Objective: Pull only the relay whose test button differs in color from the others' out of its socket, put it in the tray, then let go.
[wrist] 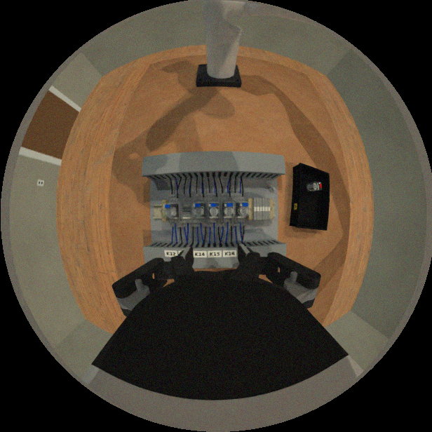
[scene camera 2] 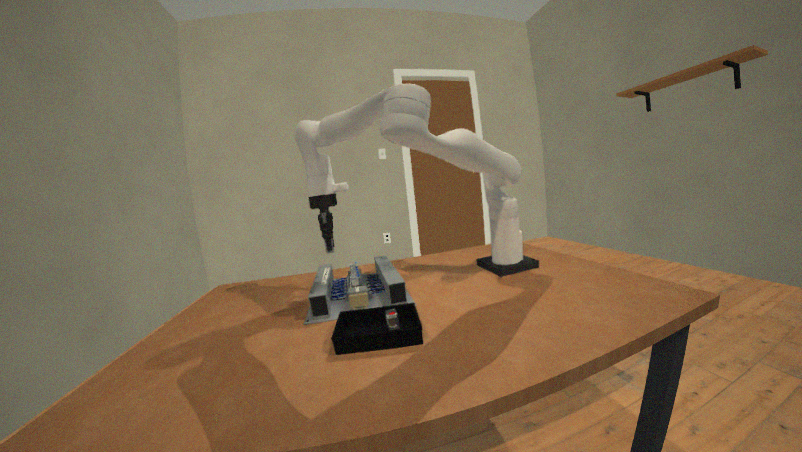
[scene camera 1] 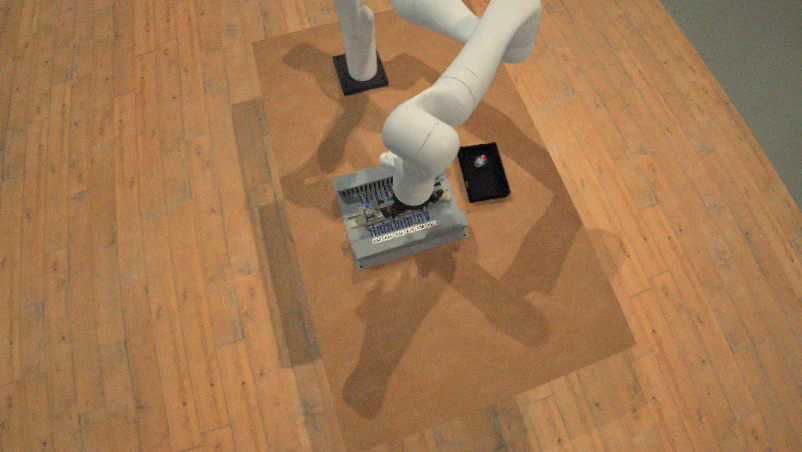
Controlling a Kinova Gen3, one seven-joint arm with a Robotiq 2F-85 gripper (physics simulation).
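Pixels of known places: gripper, fingertip midpoint: [scene camera 2: 330, 250] [scene camera 1: 408, 211]; arm's base at its link origin: [scene camera 2: 506, 260] [scene camera 1: 362, 69].
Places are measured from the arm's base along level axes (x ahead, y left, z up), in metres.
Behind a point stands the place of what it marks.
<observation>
The relay with a red test button [scene camera 1: 480, 161] {x 0.446, y 0.187, z 0.023 m} [scene camera 2: 392, 318] {x 0.442, y 0.208, z 0.016 m} [wrist: 314, 186] lies inside the black tray [scene camera 1: 487, 188] {x 0.516, y 0.187, z -0.019 m} [scene camera 2: 370, 335] {x 0.493, y 0.244, z 0.011 m} [wrist: 311, 216], apart from the gripper. Several relays with blue test buttons stand in a row in their sockets, among them the leftmost relay [wrist: 170, 210] and the rightmost relay [wrist: 243, 209] in the wrist view. An empty socket [wrist: 186, 212] shows between the leftmost relay and the others. My gripper [scene camera 2: 329, 250] {x 0.531, y -0.076, z 0.114 m} [wrist: 215, 252] is open and empty, above the relay panel. In scene camera 1 the arm hides its fingertips and part of the relay row.
The grey panel [scene camera 1: 412, 247] {x 0.591, y -0.084, z -0.019 m} [wrist: 262, 187] has raised slotted wire ducts, with one duct [scene camera 2: 389, 279] {x 0.402, y 0.050, z 0.041 m} [wrist: 215, 163] on the arm base's side. Blue and black wires run between ducts and sockets. Terminal blocks [wrist: 262, 209] stand at the row's tray end. The arm's black base [scene camera 1: 351, 85] {x 0.045, y -0.055, z -0.001 m} [scene camera 2: 508, 267] {x 0.035, y 0.053, z -0.003 m} stands farther back.
</observation>
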